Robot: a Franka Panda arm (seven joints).
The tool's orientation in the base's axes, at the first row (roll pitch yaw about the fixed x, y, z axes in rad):
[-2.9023 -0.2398 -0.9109]
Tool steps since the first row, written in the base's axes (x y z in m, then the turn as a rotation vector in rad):
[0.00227 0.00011 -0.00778 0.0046 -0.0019 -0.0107]
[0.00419 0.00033 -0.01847 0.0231 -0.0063 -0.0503]
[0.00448 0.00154 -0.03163 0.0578 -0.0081 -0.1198]
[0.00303 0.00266 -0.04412 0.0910 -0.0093 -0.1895]
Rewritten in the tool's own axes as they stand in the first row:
[-0.00058 0.00006 0.00808 0.0017 0.0003 0.0117]
[-0.00214 0.00097 0.01880 0.0066 -0.0013 0.0553]
[-0.00603 0.00301 0.03127 0.0122 -0.0096 0.1324]
[-0.01072 0.00623 0.04253 0.0163 -0.0171 0.2091]

